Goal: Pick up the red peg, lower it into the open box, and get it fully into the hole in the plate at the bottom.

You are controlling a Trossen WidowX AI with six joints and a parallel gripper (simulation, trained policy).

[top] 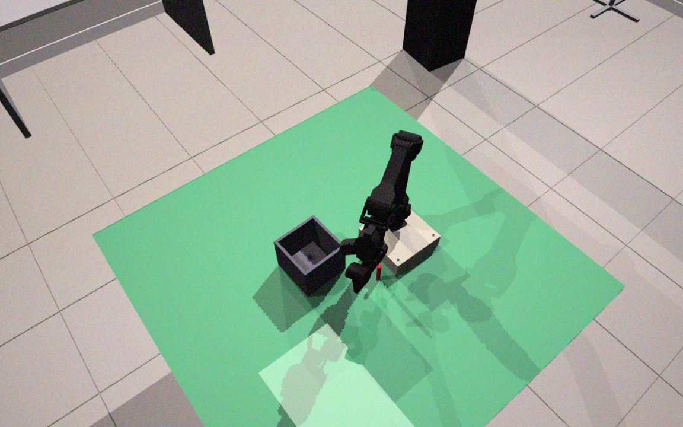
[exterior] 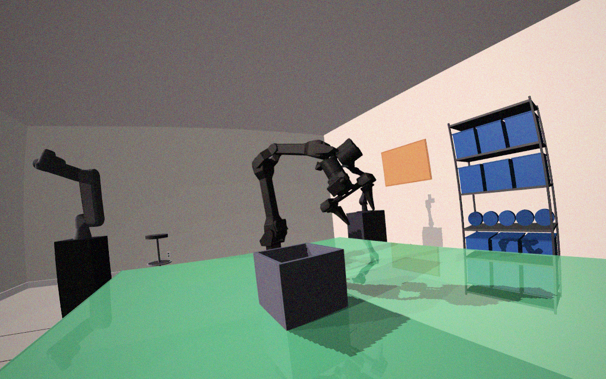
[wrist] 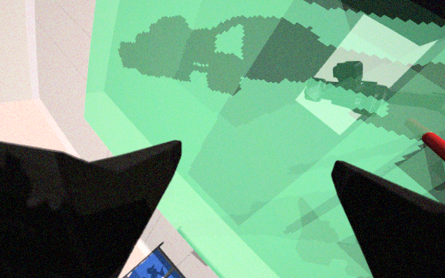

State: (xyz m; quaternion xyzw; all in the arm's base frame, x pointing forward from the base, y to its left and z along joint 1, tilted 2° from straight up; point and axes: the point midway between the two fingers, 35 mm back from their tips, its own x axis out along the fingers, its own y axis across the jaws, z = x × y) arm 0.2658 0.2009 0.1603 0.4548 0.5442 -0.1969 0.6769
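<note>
Now: gripper tip 12 cm past the red peg, 7 cm to the left of it and 15 cm above it. The rest, counted from my gripper tip: grey plate: 4 cm ahead, 23 cm to the right, 15 cm below.
</note>
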